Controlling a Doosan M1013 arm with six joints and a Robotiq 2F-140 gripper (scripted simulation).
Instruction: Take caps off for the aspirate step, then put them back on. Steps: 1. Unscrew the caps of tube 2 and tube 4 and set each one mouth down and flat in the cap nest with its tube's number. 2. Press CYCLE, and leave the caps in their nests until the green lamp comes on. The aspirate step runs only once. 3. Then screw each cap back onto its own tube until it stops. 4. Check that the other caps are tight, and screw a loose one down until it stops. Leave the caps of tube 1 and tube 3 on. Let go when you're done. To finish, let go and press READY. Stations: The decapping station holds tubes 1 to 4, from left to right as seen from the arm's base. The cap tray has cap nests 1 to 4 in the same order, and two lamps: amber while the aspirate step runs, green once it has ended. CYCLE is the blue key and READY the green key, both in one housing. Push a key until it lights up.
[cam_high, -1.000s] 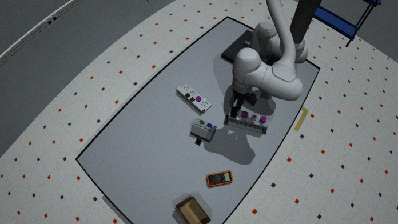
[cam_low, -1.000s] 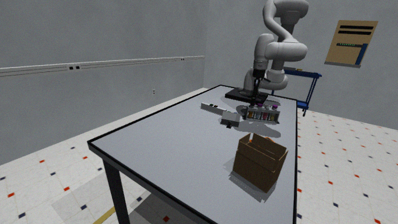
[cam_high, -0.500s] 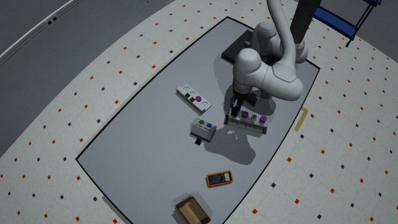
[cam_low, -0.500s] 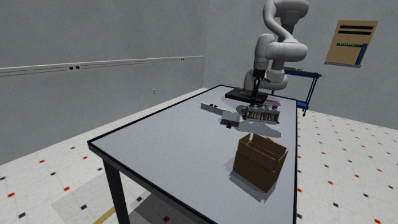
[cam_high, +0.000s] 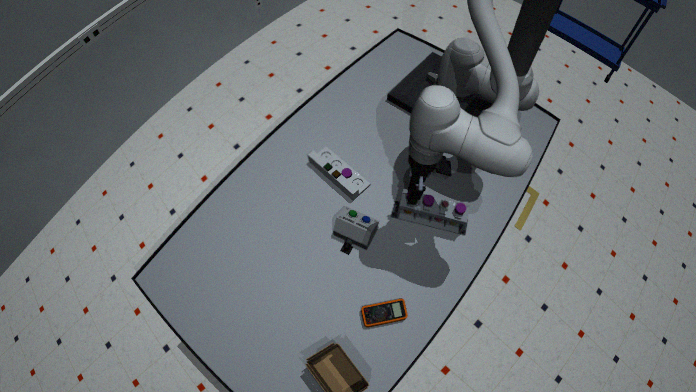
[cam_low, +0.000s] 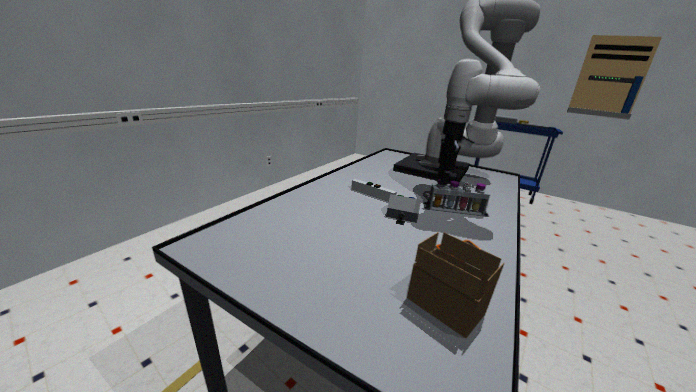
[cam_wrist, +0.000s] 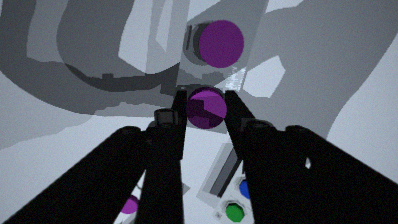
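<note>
The purple cap lies 5 cm to the left of my hand, 3 cm below it and 2 cm behind it. Also, from my hand: green key (14 cm ahead, 12 cm to the right, 8 cm below); then blue key (13 cm ahead, 8 cm below, 7 cm to the right); then key housing (15 cm ahead, 9 cm to the right, 9 cm below).
</note>
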